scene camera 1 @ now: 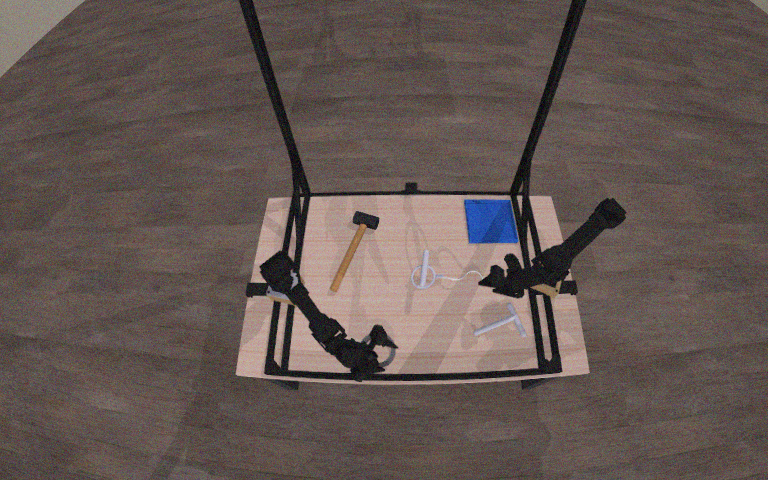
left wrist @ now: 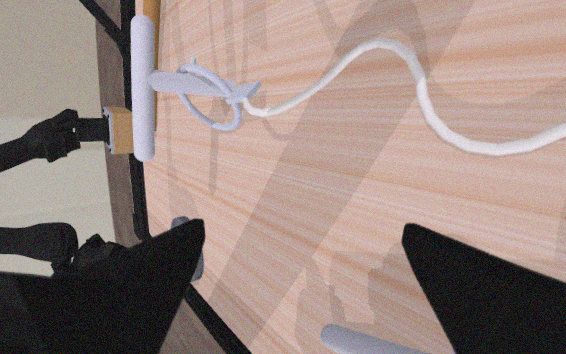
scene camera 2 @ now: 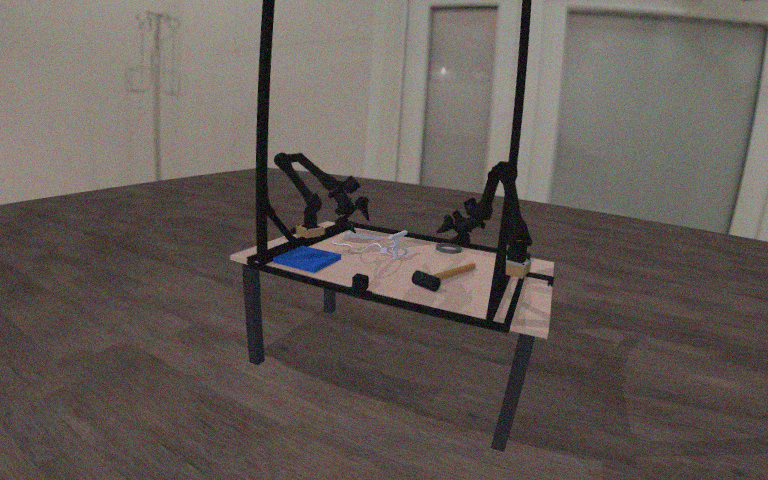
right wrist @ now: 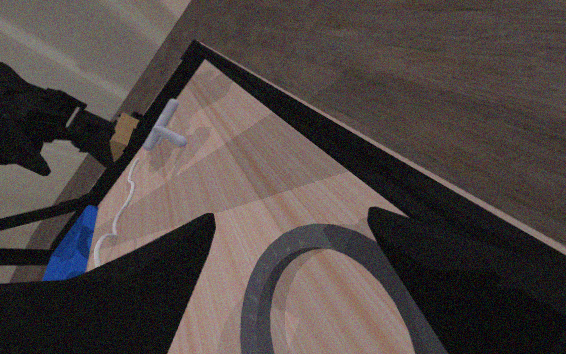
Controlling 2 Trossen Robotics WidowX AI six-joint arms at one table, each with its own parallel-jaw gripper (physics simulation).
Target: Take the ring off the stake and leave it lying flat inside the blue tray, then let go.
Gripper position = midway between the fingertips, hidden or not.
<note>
The left gripper (scene camera 1: 485, 287) is open, holding nothing. The table carries a hammer (scene camera 1: 364, 220). Further things: the right gripper (scene camera 1: 391, 358) and a stake (left wrist: 145, 80).
The left gripper also shows in the left wrist view (left wrist: 304, 231) and in the right wrist view (right wrist: 84, 170). The right gripper shows as well in the right wrist view (right wrist: 292, 217). The right wrist view does not show the hammer: it is out of frame.
</note>
